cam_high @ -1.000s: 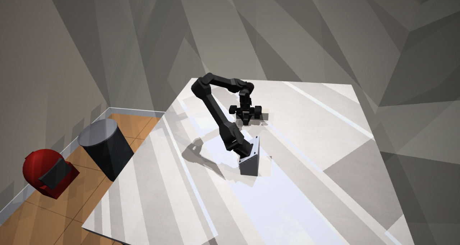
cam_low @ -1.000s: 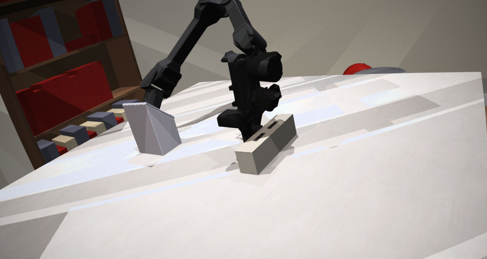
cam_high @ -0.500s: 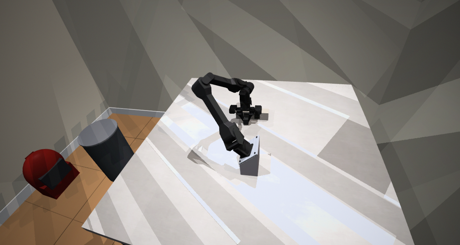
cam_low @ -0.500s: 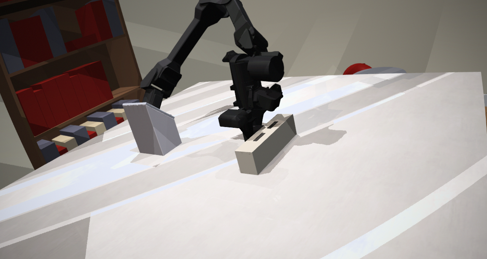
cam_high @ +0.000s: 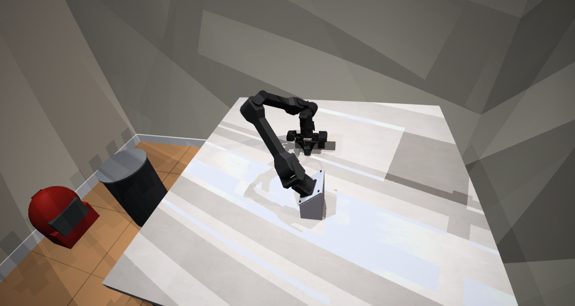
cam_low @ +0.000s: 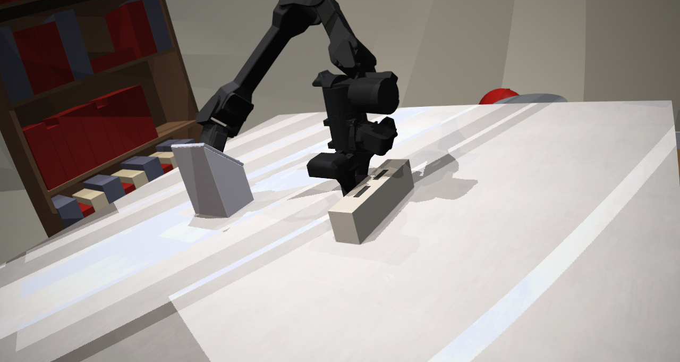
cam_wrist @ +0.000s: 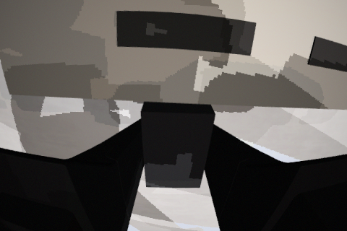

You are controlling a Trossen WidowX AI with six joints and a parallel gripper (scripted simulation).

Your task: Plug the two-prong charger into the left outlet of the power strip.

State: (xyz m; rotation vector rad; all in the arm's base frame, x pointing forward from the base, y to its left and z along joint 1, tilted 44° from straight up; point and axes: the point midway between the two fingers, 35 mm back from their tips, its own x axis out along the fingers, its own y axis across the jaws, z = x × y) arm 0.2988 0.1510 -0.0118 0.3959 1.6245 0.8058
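Now: gripper tip 20 mm short of the black two-prong charger and 10 mm below it.
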